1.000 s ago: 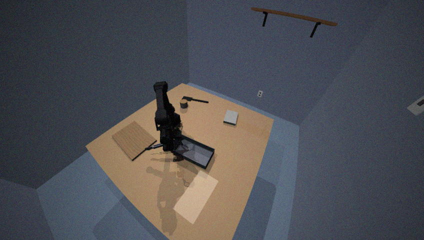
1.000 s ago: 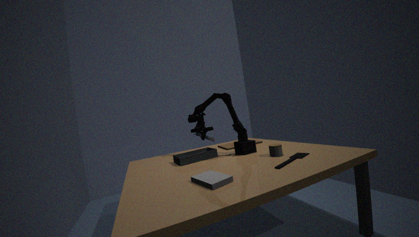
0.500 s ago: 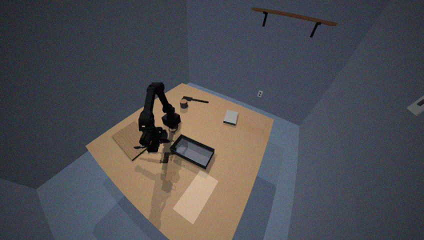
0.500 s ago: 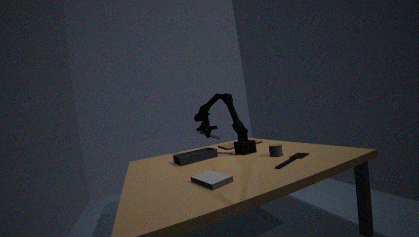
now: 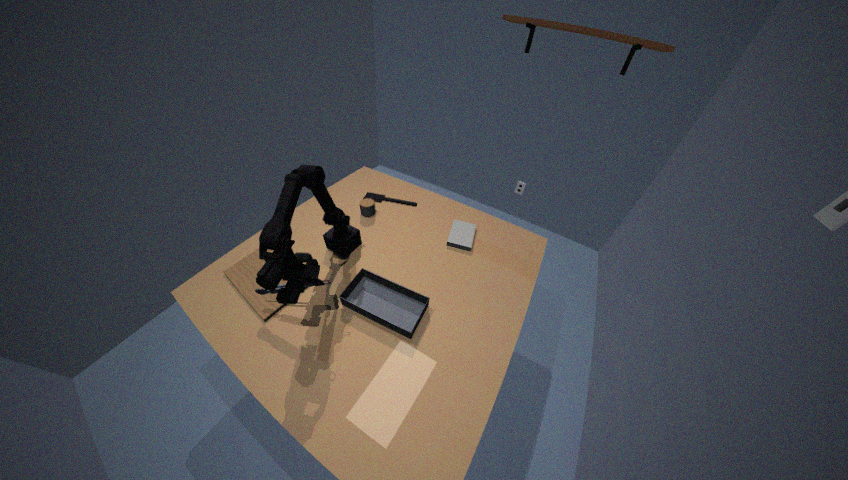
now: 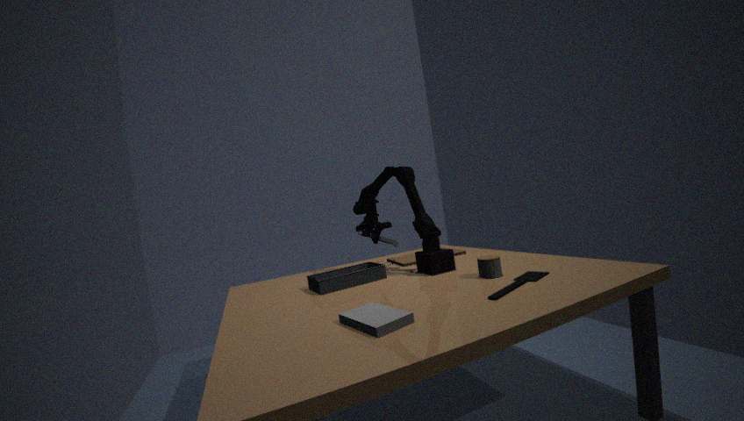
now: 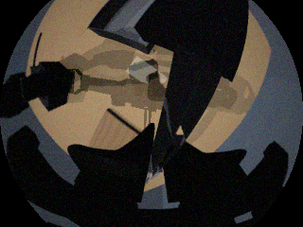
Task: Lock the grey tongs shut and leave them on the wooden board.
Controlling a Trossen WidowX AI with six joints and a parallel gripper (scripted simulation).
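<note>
Now: gripper tip 27 cm past the wooden board, 6 cm to the left of it and 12 cm above it. The rest, counted from my gripper tip: black spatula 31 cm behind, 69 cm to the left, 12 cm below; roasting tin 19 cm ahead, 21 cm to the left, 10 cm below; flat grey block 19 cm ahead, 74 cm to the left, 11 cm below.
</note>
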